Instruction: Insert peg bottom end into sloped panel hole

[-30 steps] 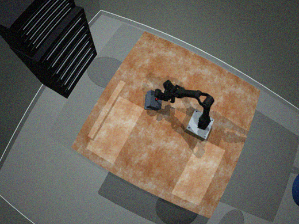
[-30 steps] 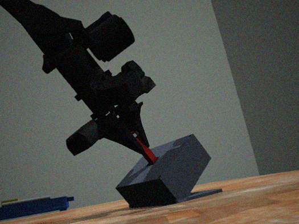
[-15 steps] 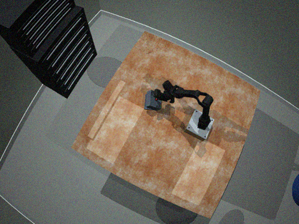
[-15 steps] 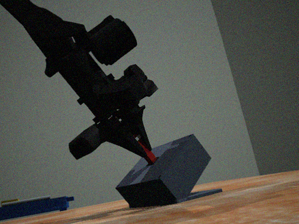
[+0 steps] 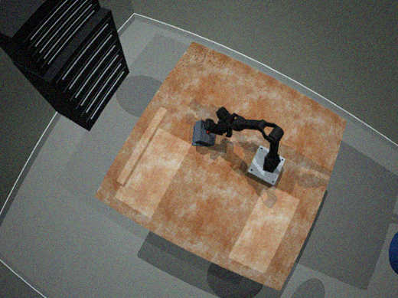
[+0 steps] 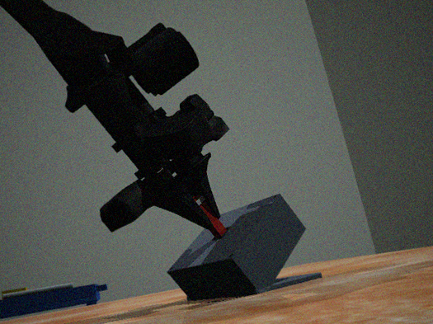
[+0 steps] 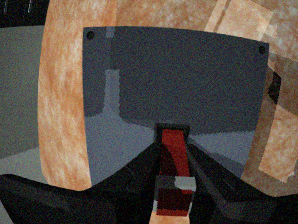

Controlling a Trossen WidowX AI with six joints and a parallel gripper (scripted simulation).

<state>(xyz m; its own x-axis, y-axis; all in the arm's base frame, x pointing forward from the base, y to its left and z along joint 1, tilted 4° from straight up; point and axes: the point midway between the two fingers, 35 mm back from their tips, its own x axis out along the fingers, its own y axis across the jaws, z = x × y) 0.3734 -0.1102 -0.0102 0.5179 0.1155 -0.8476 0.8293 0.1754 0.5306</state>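
Now: the red peg 10 mm behind my gripper tip and 10 mm above it. Also, from my gripper tip: blue-grey sloped panel block: 20 mm ahead, 10 mm to the left, 40 mm below.
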